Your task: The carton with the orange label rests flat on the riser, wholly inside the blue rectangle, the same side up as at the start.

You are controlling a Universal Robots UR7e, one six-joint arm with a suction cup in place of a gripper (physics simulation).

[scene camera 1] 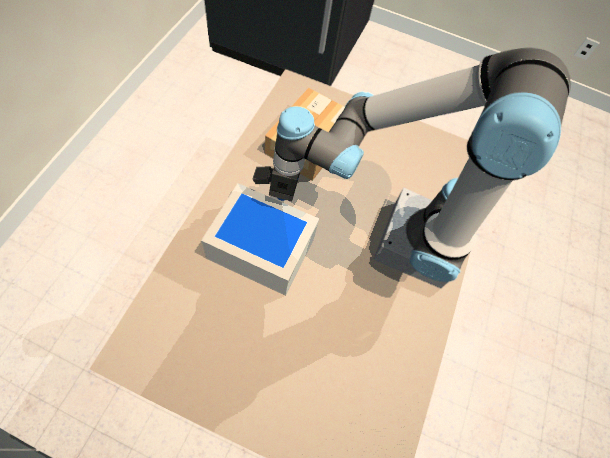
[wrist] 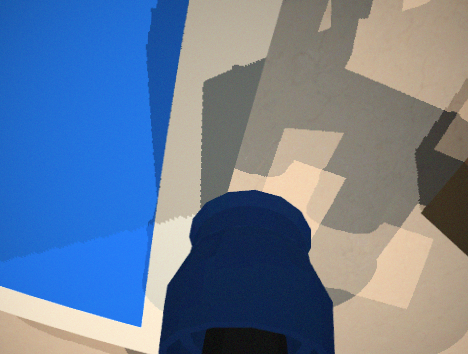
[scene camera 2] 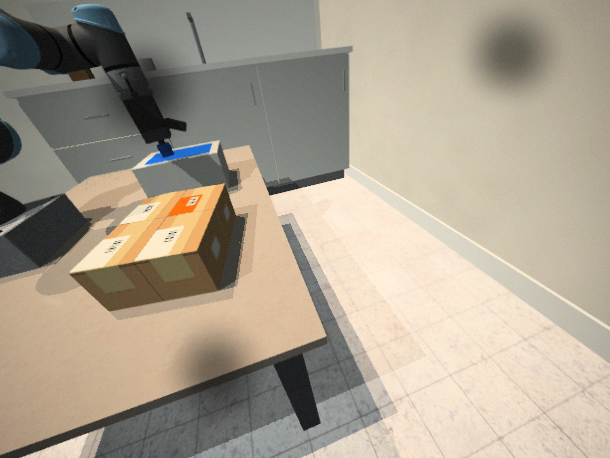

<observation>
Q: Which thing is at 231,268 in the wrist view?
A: My suction cup.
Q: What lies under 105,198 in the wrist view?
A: A riser.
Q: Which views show the riser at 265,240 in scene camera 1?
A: Scene camera 1, the wrist view and scene camera 2: all of them.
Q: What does the riser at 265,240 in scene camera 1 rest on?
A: The table.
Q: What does my suction cup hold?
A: Nothing.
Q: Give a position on a riser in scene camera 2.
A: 202,165
</observation>
